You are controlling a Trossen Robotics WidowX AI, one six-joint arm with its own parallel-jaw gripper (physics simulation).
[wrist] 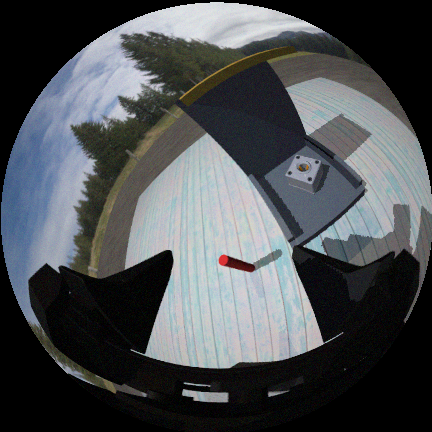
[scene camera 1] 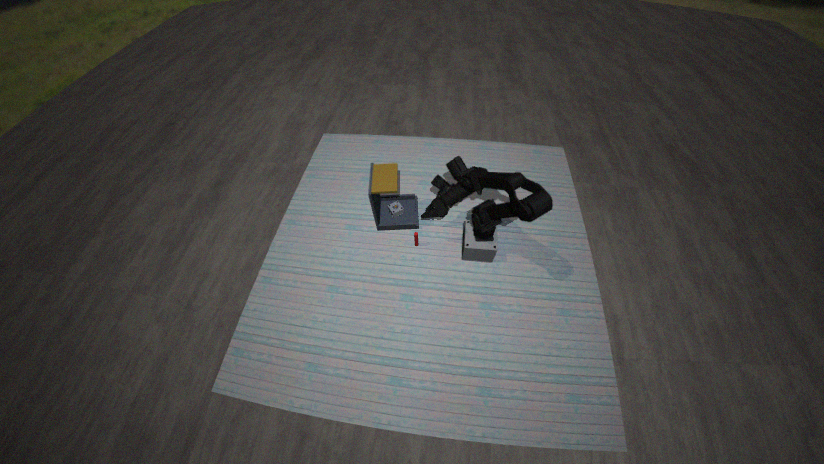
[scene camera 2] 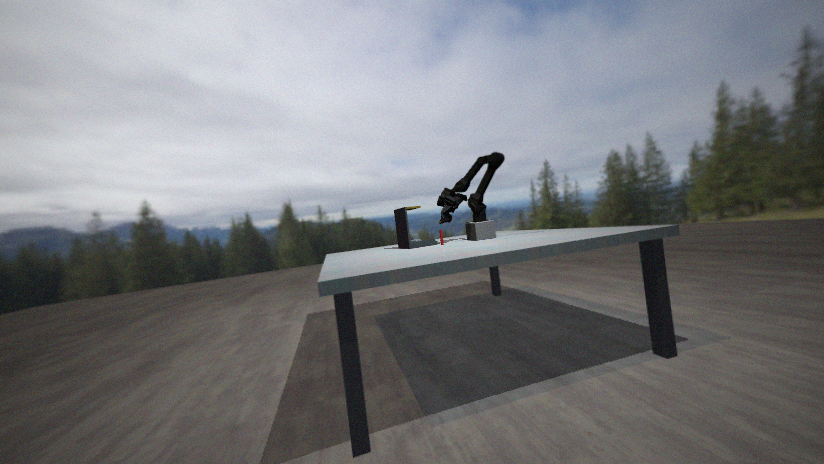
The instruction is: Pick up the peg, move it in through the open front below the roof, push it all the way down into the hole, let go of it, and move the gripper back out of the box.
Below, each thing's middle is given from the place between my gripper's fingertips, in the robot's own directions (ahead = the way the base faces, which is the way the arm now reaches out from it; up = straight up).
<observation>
Now: hand 110 mm short of the dark box [scene camera 1: 409, 219], 110 mm to the left of it and 30 mm above it. Round my hand: yellow roof [scene camera 1: 385, 176]: 140 mm ahead, 100 mm to the right, 80 mm above.
</observation>
